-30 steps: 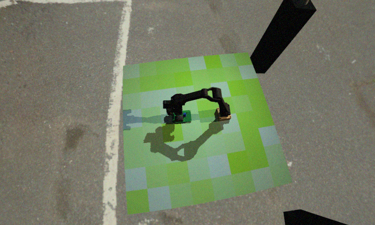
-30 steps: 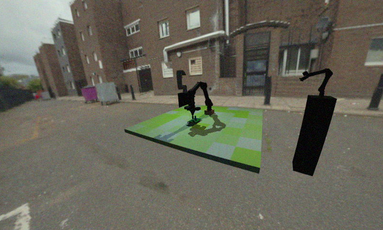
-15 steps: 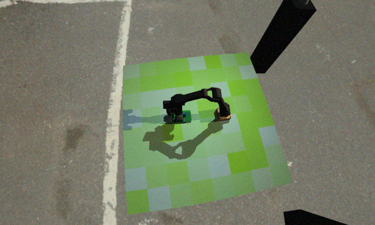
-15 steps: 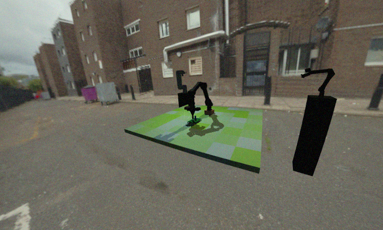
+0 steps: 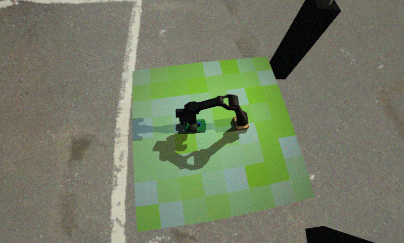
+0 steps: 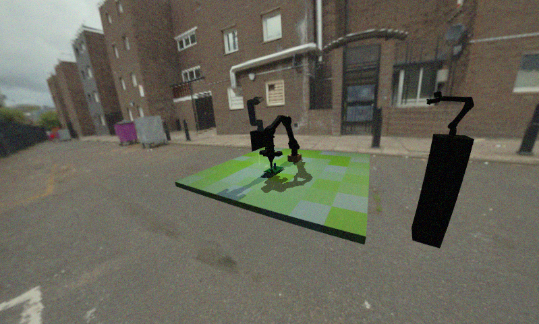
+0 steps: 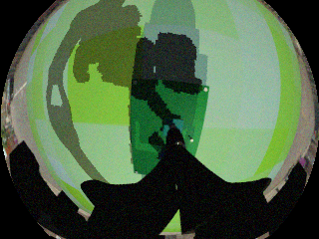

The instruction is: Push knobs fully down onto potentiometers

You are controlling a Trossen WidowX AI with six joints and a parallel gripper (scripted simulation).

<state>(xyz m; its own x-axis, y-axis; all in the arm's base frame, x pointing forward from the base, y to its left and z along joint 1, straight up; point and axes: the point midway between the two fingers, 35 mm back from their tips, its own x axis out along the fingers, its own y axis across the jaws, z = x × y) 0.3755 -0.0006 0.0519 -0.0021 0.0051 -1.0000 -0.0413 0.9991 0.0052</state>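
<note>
Now: the round dark knob 1 cm below my gripper tip. Round my gripper tip: blue knob (5 cm behind, 3 cm below).
</note>
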